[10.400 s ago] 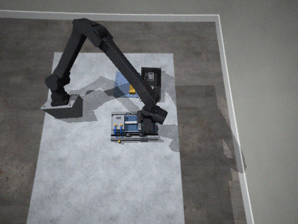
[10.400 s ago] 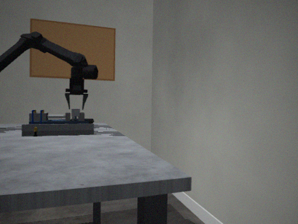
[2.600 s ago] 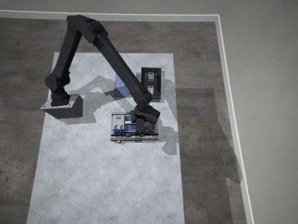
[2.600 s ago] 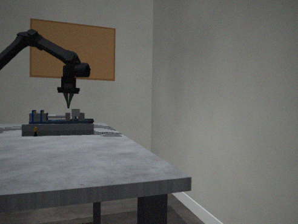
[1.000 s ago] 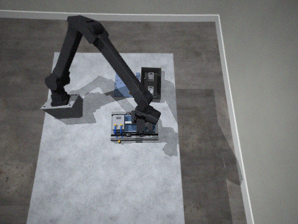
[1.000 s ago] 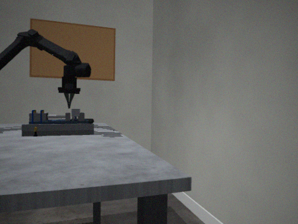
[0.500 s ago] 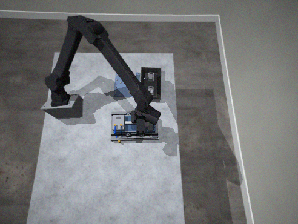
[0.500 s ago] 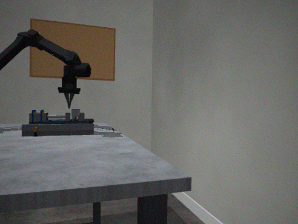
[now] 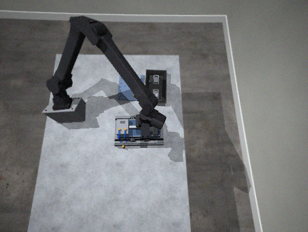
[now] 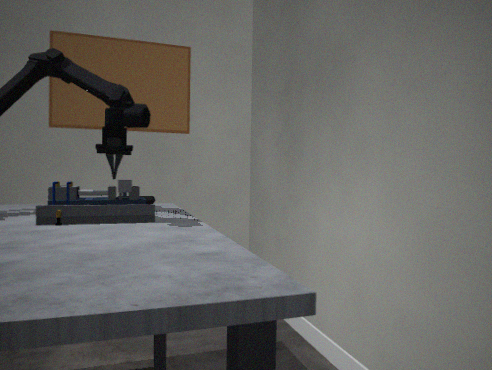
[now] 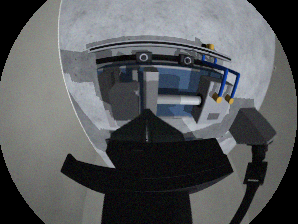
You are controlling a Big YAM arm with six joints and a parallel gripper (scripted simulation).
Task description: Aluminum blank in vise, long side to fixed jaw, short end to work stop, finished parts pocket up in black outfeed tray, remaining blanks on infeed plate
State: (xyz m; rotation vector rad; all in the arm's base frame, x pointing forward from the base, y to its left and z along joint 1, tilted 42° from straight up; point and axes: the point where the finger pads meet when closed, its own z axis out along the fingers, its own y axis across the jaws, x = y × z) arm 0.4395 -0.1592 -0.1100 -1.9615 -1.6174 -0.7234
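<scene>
My hand is 30 mm short of the gray block, 10 mm to the left of it and 30 mm above it. From my hand the other things lie so: yellow brass blank: 10 mm behind, 250 mm to the left, 100 mm below; vise: 40 mm behind, 10 mm to the left, 90 mm below; blue infeed plate: 40 mm behind, 310 mm to the left, 120 mm below.
</scene>
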